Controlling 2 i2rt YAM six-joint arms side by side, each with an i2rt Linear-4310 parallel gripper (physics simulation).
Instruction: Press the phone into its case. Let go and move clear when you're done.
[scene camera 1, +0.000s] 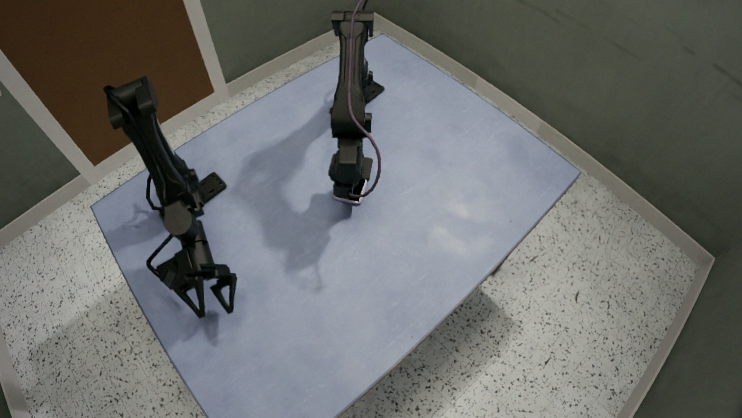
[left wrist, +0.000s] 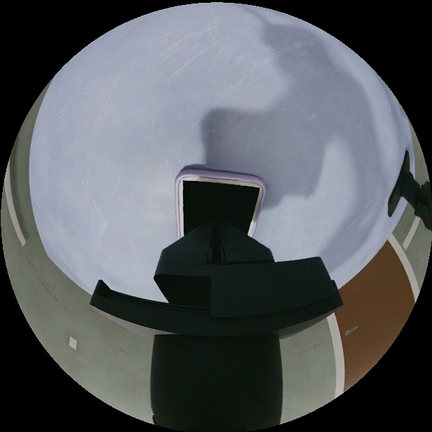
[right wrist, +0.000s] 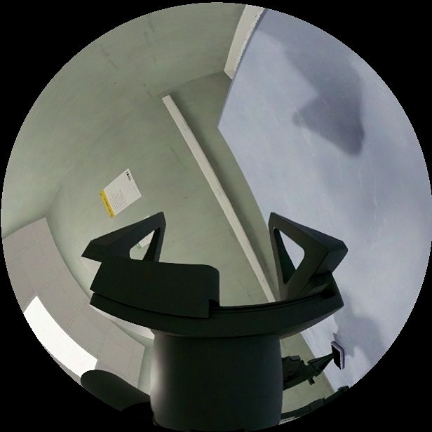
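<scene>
The phone (scene camera 1: 358, 191) (left wrist: 220, 202) (right wrist: 337, 356) lies screen up inside its case, with a pale edge around the black screen. The lilac case (scene camera 1: 346, 201) (left wrist: 220, 174) lies flat on the table, its rim showing around the phone's far end. My left gripper (left wrist: 216, 218) is shut and empty, its fingertips over the phone's screen. Whether they touch it is hard to tell. They hide the phone's near part in the left wrist view, and the arm covers much of it in scene camera 1. My right gripper (scene camera 1: 215, 312) (right wrist: 216, 217) is open and empty, well away from the phone.
The blue-grey table (scene camera 1: 415, 249) (left wrist: 125, 125) (right wrist: 280, 150) carries both arms. A thin cable (scene camera 1: 378, 155) loops beside the left wrist. The right arm's base plate (scene camera 1: 212, 187) is at the table's left side. Walls stand behind the table.
</scene>
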